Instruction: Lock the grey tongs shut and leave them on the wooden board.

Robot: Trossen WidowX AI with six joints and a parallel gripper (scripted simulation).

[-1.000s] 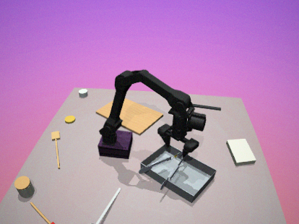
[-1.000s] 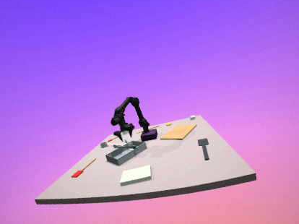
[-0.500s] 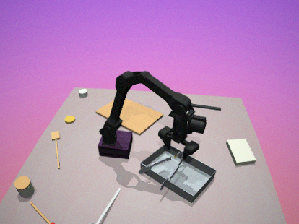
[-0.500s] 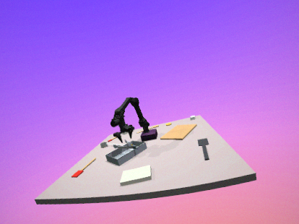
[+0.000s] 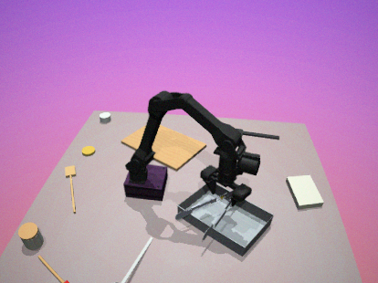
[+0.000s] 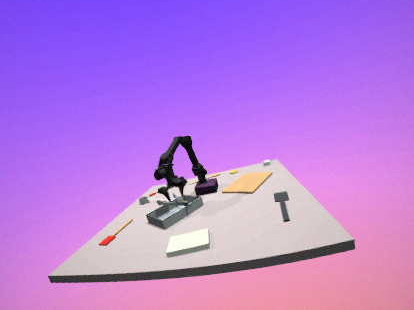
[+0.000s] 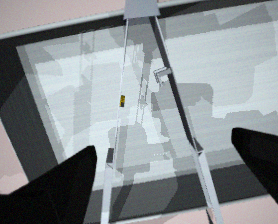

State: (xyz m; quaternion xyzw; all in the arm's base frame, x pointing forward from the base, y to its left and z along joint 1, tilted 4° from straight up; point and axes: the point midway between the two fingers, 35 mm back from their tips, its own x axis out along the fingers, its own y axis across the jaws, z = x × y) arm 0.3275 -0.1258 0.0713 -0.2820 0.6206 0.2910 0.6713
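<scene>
My gripper tip is 40 mm to the right of the yellow mark and 20 mm above it. Round my gripper tip: cream block 370 mm ahead, 130 mm to the left, 80 mm below; broader tong arm 50 mm to the right, 20 mm below; roasting tin 60 mm below, 20 mm to the right, 10 mm ahead.
</scene>
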